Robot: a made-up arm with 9 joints. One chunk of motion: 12 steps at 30 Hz.
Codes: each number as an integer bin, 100 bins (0 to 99) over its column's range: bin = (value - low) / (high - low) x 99, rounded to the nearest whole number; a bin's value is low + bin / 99 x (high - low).
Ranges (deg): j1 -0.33..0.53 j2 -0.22..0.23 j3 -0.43..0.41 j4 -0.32..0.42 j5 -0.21..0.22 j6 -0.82..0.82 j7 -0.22..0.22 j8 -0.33..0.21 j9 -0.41..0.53
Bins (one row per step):
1: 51 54 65 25 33 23 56 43 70
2: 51 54 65 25 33 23 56 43 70
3: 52 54 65 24 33 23 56 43 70
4: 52 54 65 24 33 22 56 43 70
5: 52 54 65 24 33 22 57 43 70
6: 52 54 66 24 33 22 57 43 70
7: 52 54 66 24 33 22 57 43 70
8: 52 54 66 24 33 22 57 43 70
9: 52 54 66 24 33 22 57 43 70
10: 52 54 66 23 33 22 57 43 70
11: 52 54 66 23 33 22 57 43 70
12: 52 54 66 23 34 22 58 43 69
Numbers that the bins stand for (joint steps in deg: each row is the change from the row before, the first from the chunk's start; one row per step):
1: 0.113 0.025 0.122 -0.133 -0.067 -0.439 0.029 -0.095 0.255
2: 0.113 0.025 0.122 -0.133 -0.067 -0.439 0.029 -0.095 0.255
3: 0.122 0.025 0.122 -0.141 -0.067 -0.439 0.029 -0.095 0.255
4: 0.122 0.025 0.122 -0.141 -0.067 -0.456 0.029 -0.095 0.255
5: 0.122 0.025 0.122 -0.141 -0.067 -0.456 0.033 -0.095 0.255
6: 0.122 0.025 0.130 -0.141 -0.067 -0.456 0.033 -0.095 0.255
7: 0.122 0.025 0.130 -0.141 -0.067 -0.456 0.033 -0.095 0.255
8: 0.122 0.025 0.130 -0.141 -0.067 -0.456 0.033 -0.095 0.255
9: 0.122 0.025 0.130 -0.141 -0.067 -0.456 0.033 -0.095 0.255
10: 0.122 0.025 0.130 -0.148 -0.067 -0.456 0.033 -0.095 0.255
11: 0.122 0.025 0.130 -0.148 -0.067 -0.456 0.033 -0.095 0.255
12: 0.122 0.025 0.130 -0.148 -0.062 -0.456 0.038 -0.095 0.245

